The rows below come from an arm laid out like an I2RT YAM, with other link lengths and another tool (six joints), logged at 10 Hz.
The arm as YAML. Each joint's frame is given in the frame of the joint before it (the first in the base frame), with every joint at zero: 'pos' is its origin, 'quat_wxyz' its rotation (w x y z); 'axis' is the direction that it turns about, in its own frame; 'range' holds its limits. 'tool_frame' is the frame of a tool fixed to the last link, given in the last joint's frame.
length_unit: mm
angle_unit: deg
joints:
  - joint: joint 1
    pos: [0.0, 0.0, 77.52]
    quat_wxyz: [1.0, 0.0, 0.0, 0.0]
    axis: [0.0, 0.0, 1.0]
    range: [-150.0, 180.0]
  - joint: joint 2
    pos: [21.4, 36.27, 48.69]
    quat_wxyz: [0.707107, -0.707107, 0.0, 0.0]
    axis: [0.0, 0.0, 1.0]
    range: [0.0, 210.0]
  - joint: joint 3
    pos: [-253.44, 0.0, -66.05]
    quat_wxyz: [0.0, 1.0, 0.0, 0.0]
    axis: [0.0, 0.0, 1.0]
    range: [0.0, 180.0]
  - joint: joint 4
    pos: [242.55, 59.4, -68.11]
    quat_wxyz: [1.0, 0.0, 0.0, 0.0]
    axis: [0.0, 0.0, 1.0]
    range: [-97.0, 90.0]
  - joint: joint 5
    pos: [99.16, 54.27, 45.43]
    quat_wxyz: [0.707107, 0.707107, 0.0, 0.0]
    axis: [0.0, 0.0, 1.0]
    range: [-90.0, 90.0]
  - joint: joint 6
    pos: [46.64, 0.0, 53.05]
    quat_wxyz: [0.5, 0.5, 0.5, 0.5]
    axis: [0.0, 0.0, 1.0]
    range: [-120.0, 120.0]
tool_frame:
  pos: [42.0, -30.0, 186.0]
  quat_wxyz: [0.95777, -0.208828, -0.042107, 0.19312]
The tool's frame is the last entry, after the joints.
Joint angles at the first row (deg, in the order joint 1, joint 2, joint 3, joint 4, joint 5, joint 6):
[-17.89 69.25 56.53 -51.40 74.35 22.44]
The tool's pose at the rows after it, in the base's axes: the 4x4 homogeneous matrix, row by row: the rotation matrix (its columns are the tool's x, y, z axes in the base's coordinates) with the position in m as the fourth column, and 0 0 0 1 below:
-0.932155, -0.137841, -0.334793, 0.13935; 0.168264, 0.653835, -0.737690, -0.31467; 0.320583, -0.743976, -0.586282, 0.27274; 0, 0, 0, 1
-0.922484, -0.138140, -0.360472, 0.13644; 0.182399, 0.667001, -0.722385, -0.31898; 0.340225, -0.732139, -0.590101, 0.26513; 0, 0, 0, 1
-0.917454, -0.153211, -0.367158, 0.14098; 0.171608, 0.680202, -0.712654, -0.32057; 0.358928, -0.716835, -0.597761, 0.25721; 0, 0, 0, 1
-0.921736, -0.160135, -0.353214, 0.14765; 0.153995, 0.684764, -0.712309, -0.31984; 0.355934, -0.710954, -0.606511, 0.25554; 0, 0, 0, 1
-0.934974, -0.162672, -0.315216, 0.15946; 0.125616, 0.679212, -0.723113, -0.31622; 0.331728, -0.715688, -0.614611, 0.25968; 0, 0, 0, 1
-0.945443, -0.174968, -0.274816, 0.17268; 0.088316, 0.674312, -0.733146, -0.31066; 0.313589, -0.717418, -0.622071, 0.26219; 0, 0, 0, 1
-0.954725, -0.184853, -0.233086, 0.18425; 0.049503, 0.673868, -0.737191, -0.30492; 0.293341, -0.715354, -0.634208, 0.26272; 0, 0, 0, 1
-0.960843, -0.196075, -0.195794, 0.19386; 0.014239, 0.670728, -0.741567, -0.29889; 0.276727, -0.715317, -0.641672, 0.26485; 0, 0, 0, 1
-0.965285, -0.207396, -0.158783, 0.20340; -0.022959, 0.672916, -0.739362, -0.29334; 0.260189, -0.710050, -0.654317, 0.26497; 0, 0, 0, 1
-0.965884, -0.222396, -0.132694, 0.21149; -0.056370, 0.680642, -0.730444, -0.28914; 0.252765, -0.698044, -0.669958, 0.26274; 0, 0, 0, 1
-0.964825, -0.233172, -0.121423, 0.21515; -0.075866, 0.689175, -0.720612, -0.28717; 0.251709, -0.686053, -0.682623, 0.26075; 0, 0, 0, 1
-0.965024, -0.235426, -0.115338, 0.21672; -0.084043, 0.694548, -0.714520, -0.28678; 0.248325, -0.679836, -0.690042, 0.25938; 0, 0, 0, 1
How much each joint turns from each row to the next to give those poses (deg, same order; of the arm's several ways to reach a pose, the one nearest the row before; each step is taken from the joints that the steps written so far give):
[-2.84 0.92 0.00 -0.26 1.42 0.17]
[-1.20 1.60 0.03 -0.13 -0.35 0.44]
[0.02 1.51 0.15 -0.07 -0.70 0.13]
[0.68 0.54 0.61 -0.15 -0.66 0.15]
[1.66 0.00 1.14 0.00 -0.48 0.29]
[2.07 -0.08 0.76 0.00 -0.50 0.17]
[1.88 -0.34 0.48 0.03 -0.90 0.24]
[1.77 -0.59 0.35 -0.03 -0.59 -0.02]
[1.56 -0.43 0.42 -0.06 -1.05 0.00]
[1.09 -0.05 0.54 -0.44 -1.33 0.00]
[0.41 0.00 0.53 -0.72 -1.09 0.00]
[0.05 0.01 0.22 -0.15 -0.66 -0.02]

